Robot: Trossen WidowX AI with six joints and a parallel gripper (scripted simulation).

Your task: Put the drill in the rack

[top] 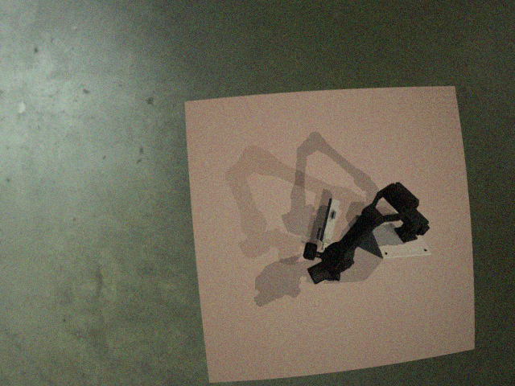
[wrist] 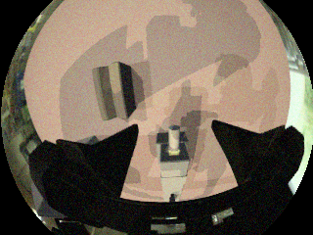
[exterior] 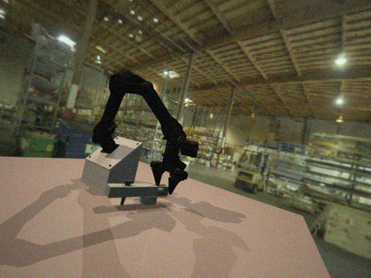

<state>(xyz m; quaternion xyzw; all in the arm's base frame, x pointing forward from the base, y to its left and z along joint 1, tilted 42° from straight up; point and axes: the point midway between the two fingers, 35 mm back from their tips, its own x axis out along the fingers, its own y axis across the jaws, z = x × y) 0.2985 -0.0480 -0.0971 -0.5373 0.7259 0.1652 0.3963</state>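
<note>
Right now my gripper tip is 6 cm to the left of the drill and 3 cm past it. Also, from my gripper tip: dark key: 14 cm to the right, 7 cm behind; then grey rack: 7 cm to the left, 5 cm behind, 3 cm below.
</note>
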